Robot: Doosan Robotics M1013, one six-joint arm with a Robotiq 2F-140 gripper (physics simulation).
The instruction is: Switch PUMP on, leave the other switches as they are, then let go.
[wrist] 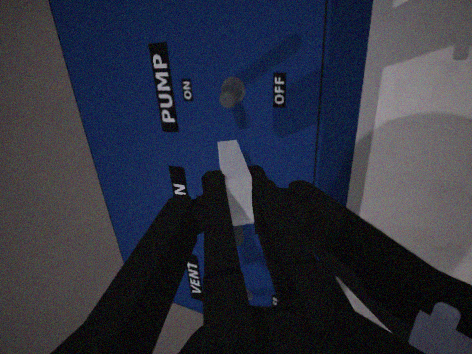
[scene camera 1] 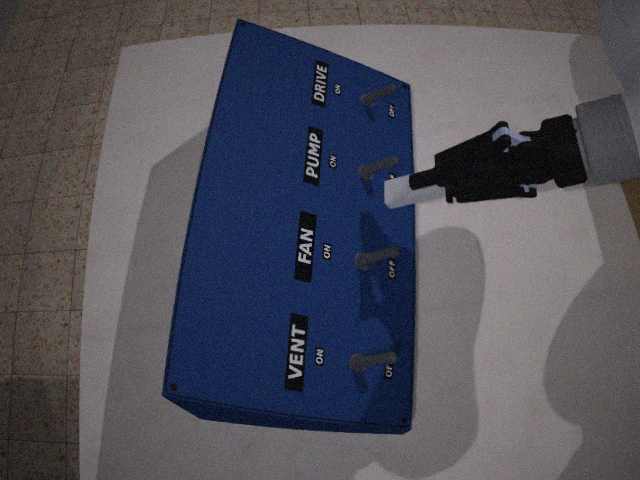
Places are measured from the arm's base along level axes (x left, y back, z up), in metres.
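Pixels of known places: gripper, fingertip midpoint: (wrist: pixel 228 158) (scene camera 1: pixel 387 195).
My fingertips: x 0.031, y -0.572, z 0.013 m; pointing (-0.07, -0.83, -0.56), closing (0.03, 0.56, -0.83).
Observation:
Behind a point stands the place of what it marks.
The PUMP switch (scene camera 1: pixel 379 166) @(x -0.013, y -0.577, z 0.007 m) (wrist: pixel 232 92) @(x -0.020, y -0.555, z 0.015 m) is a grey lever on the sloping blue panel (scene camera 1: pixel 248 206) @(x 0.062, y -0.727, z 0.047 m) (wrist: pixel 120 150) @(x 0.037, y -0.732, z 0.049 m). In the scene view it slants toward its OFF side, parallel to the DRIVE lever (scene camera 1: pixel 379 95) @(x -0.131, y -0.566, z 0.004 m), the FAN lever (scene camera 1: pixel 378 257) @(x 0.107, y -0.587, z 0.008 m) and the VENT lever (scene camera 1: pixel 374 360) @(x 0.224, y -0.598, z 0.010 m), which slant toward OFF. In the wrist view it shows nearly end-on between its ON and OFF labels. My gripper (scene camera 1: pixel 395 193) @(x 0.031, y -0.572, z 0.013 m) (wrist: pixel 228 158) @(x 0.031, y -0.572, z 0.013 m) is shut and empty, its pale fingertips beside the PUMP lever on the FAN side, with a visible gap between them. The fingertips partly cover the PUMP OFF label in the scene view.
The panel stands on a pale table (scene camera 1: pixel 444 67) @(x -0.300, y -0.424, z -0.108 m). The FAN lever is the nearest neighbour below the gripper in the scene view. The arm reaches in from the right. Shadows fall over the panel's lower right part and the table. Tiled floor (scene camera 1: pixel 41 206) shows at the left.

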